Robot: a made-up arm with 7 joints.
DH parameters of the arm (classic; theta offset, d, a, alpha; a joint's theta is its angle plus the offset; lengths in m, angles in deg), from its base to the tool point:
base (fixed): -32.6 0 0.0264 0
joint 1: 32.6 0.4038 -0.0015 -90
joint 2: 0 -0.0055 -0.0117 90
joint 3: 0 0.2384 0.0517 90
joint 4: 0 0.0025 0.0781 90
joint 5: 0 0.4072 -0.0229 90
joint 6: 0 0.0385 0.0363 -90
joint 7: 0 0.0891 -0.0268 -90
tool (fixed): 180 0.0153 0 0
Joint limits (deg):
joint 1: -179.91..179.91
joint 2: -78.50..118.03
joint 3: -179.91..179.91
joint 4: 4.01..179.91
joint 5: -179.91..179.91
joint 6: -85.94..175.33
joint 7: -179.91..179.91
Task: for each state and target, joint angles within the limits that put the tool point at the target. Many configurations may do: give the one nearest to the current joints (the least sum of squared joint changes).
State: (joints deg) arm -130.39 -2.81 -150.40 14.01 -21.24 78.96 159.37
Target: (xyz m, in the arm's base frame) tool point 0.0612 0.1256 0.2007
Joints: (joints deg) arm -131.39 8.99 -151.80 12.56 -23.12 91.79 156.14
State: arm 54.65 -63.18 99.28 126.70 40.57 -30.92 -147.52
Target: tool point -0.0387 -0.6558 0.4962
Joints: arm 96.50 -78.50 107.75 143.31 35.63 -72.39 -147.86
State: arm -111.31 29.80 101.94 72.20 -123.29 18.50 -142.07
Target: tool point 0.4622 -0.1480 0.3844
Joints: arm -118.85 30.92 97.26 49.52 -123.92 10.17 -143.59
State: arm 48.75 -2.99 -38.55 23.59 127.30 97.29 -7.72
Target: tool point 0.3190 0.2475 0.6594
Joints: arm 59.60 -21.77 -23.40 49.22 128.55 98.17 -7.14
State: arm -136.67 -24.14 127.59 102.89 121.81 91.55 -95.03
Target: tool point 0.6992 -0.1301 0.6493
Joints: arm -162.79 -41.15 124.06 116.20 128.49 74.39 -104.23
